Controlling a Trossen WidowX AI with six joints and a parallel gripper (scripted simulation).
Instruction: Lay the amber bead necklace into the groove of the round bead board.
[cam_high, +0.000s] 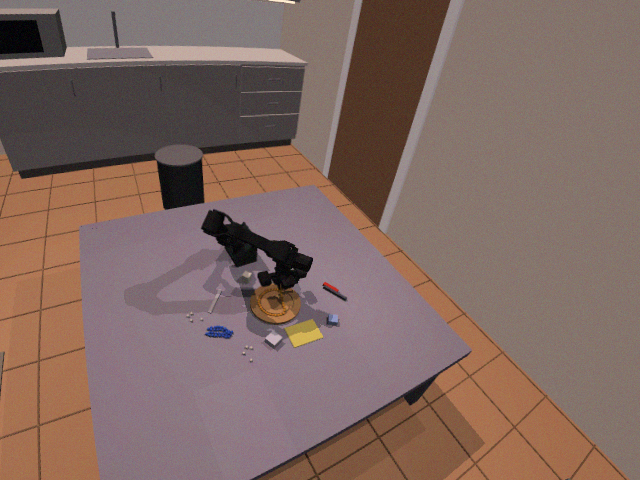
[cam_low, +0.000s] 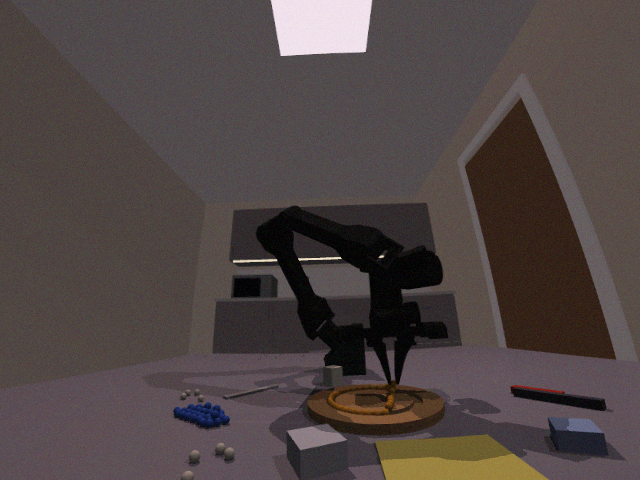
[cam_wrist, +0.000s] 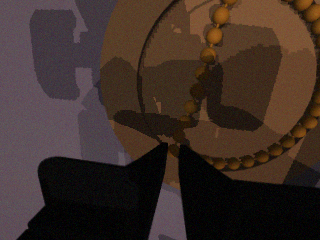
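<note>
The round wooden bead board is 40 mm ahead of my gripper tip, 50 mm to the right of it and 10 mm below it. The rest, counted from my gripper tip: grey block (190 mm ahead, 140 mm to the right, 10 mm below); then red-and-black tool (100 mm ahead, 200 mm to the left, 20 mm below); then yellow pad (210 mm ahead, 20 mm to the right, 20 mm below).
</note>
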